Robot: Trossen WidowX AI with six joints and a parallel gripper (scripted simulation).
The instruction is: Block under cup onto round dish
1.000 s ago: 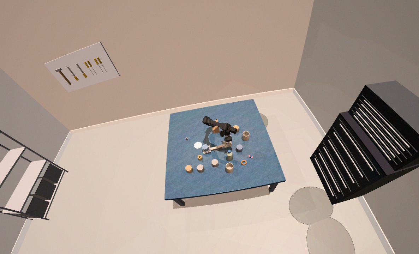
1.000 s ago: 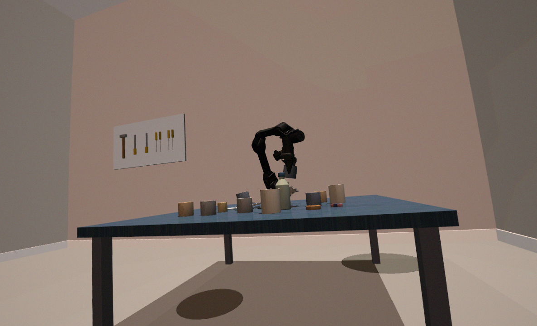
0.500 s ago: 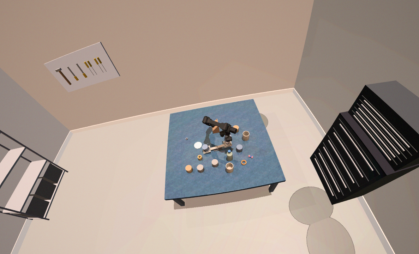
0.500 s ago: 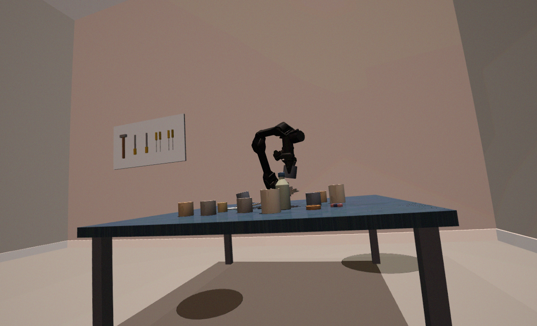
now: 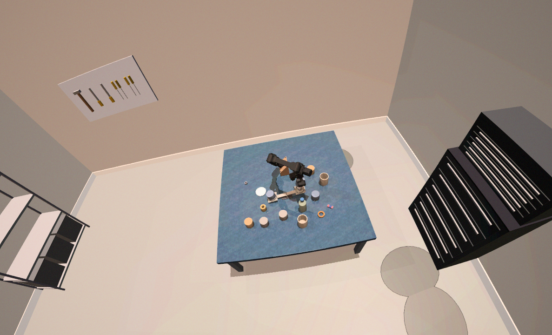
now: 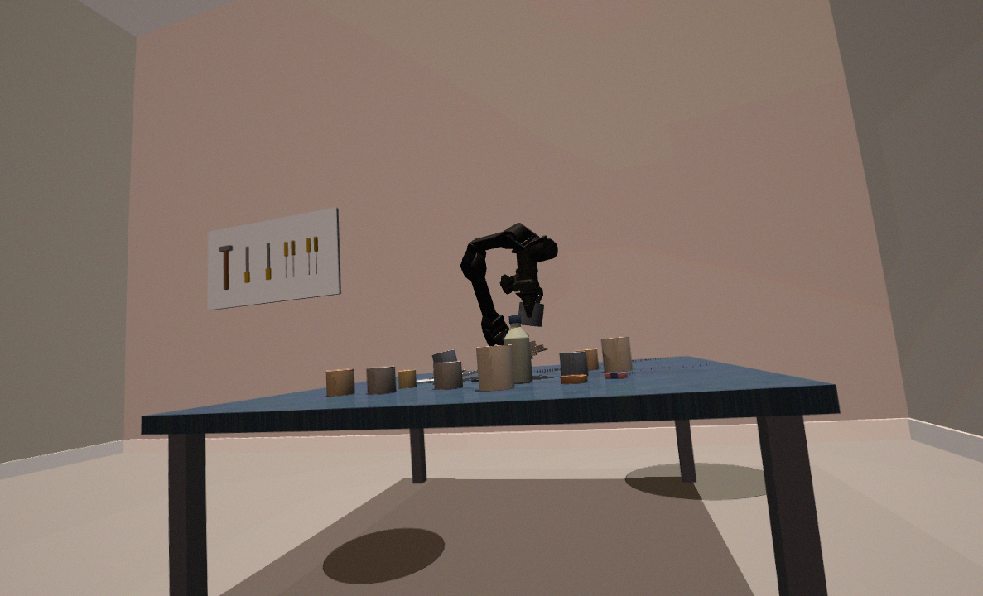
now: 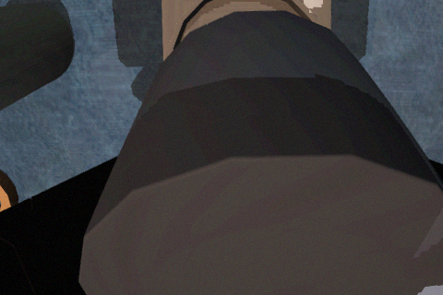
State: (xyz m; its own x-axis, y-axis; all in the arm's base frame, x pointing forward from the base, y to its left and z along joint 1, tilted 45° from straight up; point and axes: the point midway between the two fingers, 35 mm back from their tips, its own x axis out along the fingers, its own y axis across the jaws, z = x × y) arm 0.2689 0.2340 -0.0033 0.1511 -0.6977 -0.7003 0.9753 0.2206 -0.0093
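Now: gripper tip 80 mm above the block and 10 mm to the left of it. From my gripper tip the other things lie so: white round dish: 380 mm to the right, 170 mm below, 40 mm behind; pale bottle: 160 mm ahead, 60 mm below, 10 mm to the left; pink eraser: 240 mm to the left, 160 mm below, 160 mm ahead.
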